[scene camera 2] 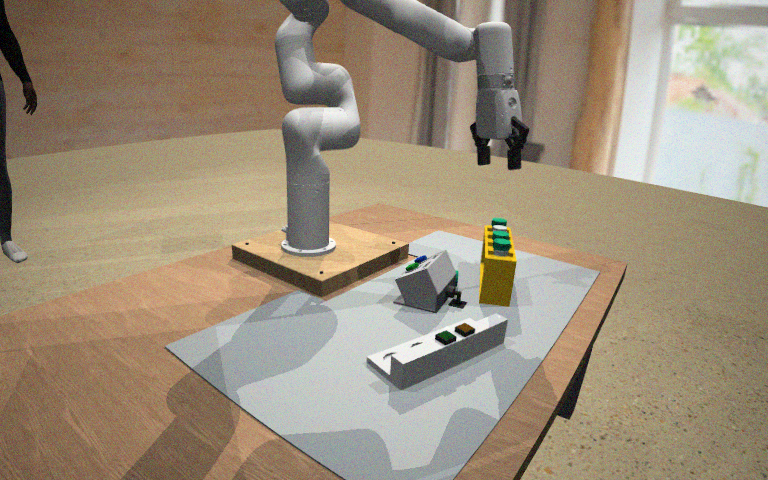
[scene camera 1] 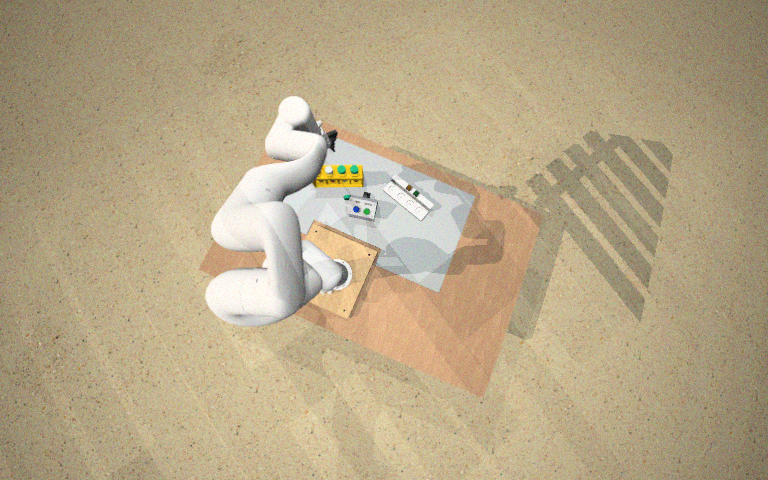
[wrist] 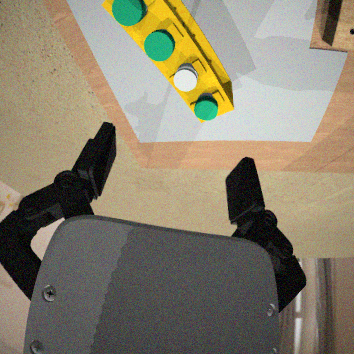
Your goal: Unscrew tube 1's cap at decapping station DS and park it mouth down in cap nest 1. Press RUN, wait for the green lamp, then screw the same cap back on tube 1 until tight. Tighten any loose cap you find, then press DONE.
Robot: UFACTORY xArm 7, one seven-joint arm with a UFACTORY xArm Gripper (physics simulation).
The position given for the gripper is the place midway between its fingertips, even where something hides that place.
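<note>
A grey mat (wrist: 281, 88) is visible in the wrist view, and so is the gripper (wrist: 177, 152). Scene camera 2 shows the gripper (scene camera 2: 498, 167) as well.
</note>
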